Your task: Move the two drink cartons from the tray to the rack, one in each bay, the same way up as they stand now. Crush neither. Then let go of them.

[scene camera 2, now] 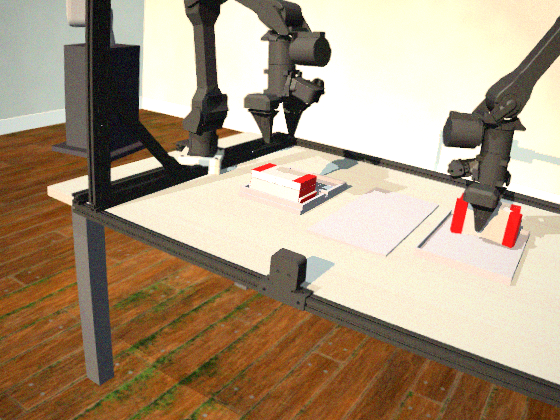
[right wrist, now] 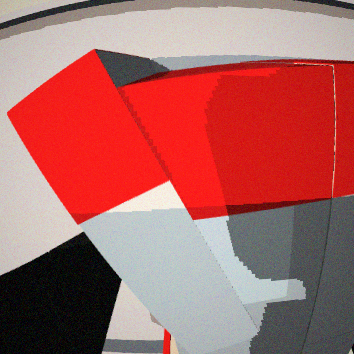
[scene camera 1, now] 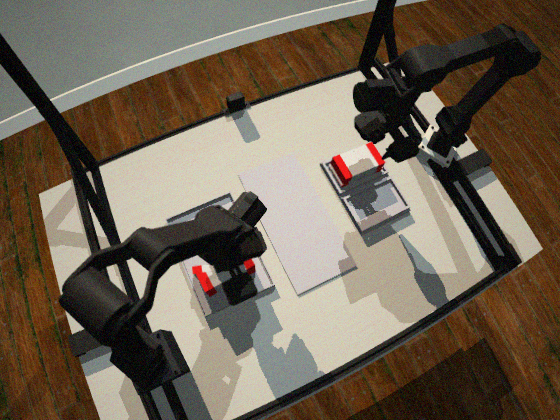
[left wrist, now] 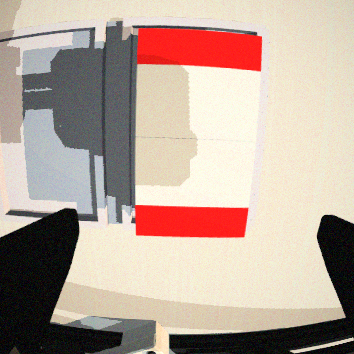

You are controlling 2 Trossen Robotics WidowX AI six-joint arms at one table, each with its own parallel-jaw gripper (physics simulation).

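Places are measured from the left arm's base along level axes (x ahead, y left, z up), in metres.
Pixels of known places: left gripper, between the fingertips: (scene camera 2: 280, 139) (left wrist: 203, 225); right gripper, between the fingertips: (scene camera 2: 480, 225) (right wrist: 218, 222) (scene camera 1: 228, 269); left arm's base, origin of its link: (scene camera 2: 201, 153) (scene camera 1: 439, 144); right arm's base, origin of its link: (scene camera 1: 149, 362).
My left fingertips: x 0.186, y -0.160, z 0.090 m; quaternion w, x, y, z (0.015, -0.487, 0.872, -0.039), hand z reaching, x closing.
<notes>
For each thing: its top centre in the pictures, then the offset to it from my left fingertips. "pt": a spot on its surface instead. Level surfaces: height alone.
- second unit, a spot on its surface: (scene camera 1: 179, 217) pt dx +0.377, dy -0.308, dz -0.120 m
- carton, a spot on its surface: (right wrist: 88, 133) pt dx +0.366, dy -0.125, dz -0.052 m
- flat white mat, height of its surface: dz -0.122 m
- small black block, a spot on its surface: (scene camera 2: 287, 267) (scene camera 1: 232, 97) pt dx +0.025, dy -0.401, dz -0.085 m
Two white cartons with red ends (scene camera 1: 357, 162) (scene camera 2: 280, 181) (left wrist: 218, 105) lie flat side by side on a low unit, next to its dark-framed grey bay (scene camera 1: 380, 200) (left wrist: 53, 151). My left gripper (scene camera 1: 394, 153) (scene camera 2: 278, 134) (left wrist: 203, 225) is open and empty, and hovers above the table just beyond them. More red-ended cartons (scene camera 1: 204, 278) (scene camera 2: 459, 214) sit on a second unit (scene camera 1: 179, 217). In the right wrist view one carton (right wrist: 88, 133) leans askew against another (right wrist: 263, 133). My right gripper (scene camera 1: 238, 278) (scene camera 2: 482, 222) is down low at these cartons, open, fingers partly narrowed, holding nothing.
A flat white mat (scene camera 1: 295, 217) (scene camera 2: 374, 221) lies between the two units. A small black block (scene camera 1: 236, 101) (scene camera 2: 287, 267) sits on the table's edge rail. Black frame posts (scene camera 1: 376, 29) (scene camera 2: 98, 104) stand at the table corners.
</notes>
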